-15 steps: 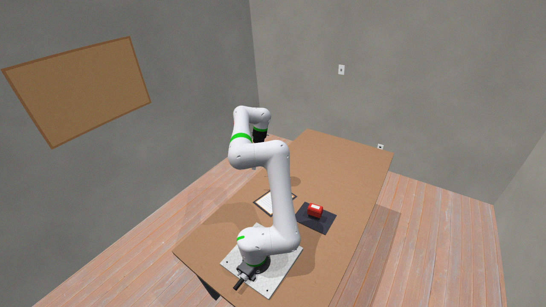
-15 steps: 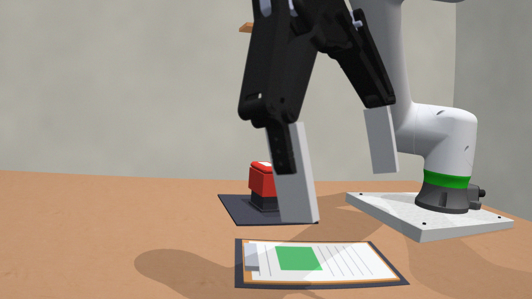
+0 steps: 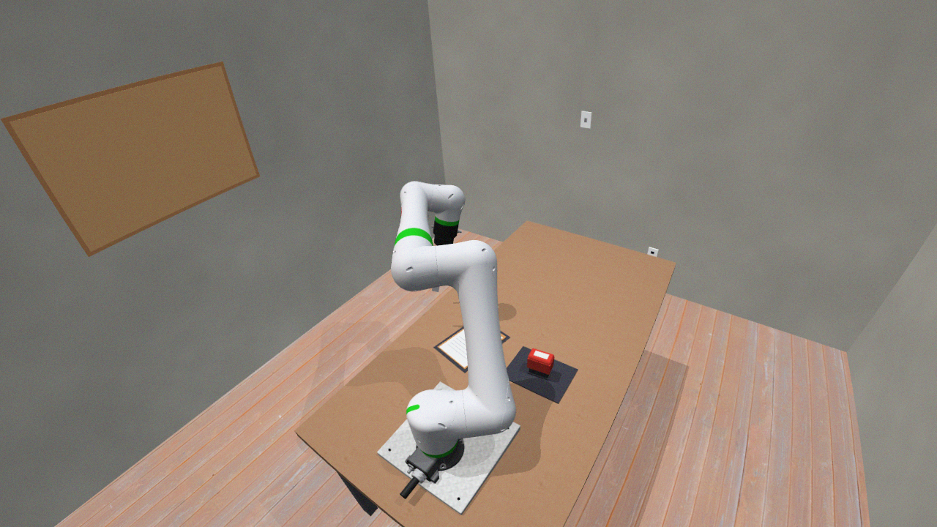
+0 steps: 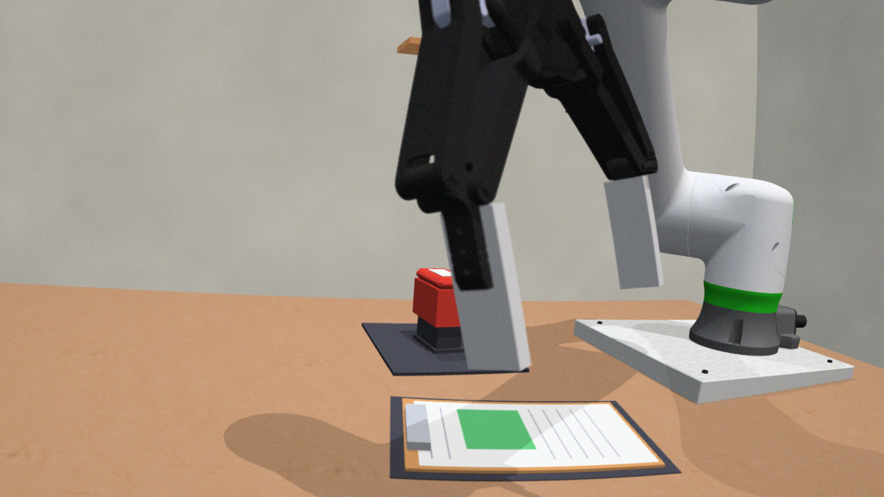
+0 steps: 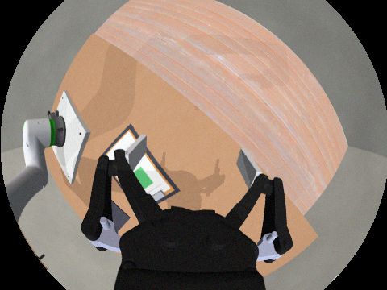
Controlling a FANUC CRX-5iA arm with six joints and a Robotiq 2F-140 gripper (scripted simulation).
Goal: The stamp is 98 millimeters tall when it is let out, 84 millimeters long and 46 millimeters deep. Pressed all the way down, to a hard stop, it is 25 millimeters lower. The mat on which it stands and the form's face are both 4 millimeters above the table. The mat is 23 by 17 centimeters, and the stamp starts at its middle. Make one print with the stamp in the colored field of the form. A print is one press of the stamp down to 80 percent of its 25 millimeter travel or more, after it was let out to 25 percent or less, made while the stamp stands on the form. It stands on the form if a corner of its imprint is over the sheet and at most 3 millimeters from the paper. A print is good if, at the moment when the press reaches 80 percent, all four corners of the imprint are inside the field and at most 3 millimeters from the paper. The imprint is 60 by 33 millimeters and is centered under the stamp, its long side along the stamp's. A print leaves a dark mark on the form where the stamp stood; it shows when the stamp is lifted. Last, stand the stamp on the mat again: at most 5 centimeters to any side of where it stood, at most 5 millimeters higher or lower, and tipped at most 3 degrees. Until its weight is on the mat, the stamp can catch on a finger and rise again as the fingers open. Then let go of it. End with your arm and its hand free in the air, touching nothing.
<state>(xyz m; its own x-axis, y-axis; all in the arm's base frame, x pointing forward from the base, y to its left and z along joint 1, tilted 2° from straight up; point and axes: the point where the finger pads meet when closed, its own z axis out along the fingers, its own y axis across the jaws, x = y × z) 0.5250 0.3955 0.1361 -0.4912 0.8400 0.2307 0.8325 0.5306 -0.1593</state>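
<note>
Right now the red stamp is 51 cm to the right of my hand, 13 cm below it and 9 cm behind it. The rest, counted from my hand: dark mat: 51 cm to the right, 17 cm below, 9 cm behind; then clipboard: 22 cm to the right, 17 cm below, 7 cm behind; then black foot: 51 cm to the right, 16 cm below, 9 cm behind.
</note>
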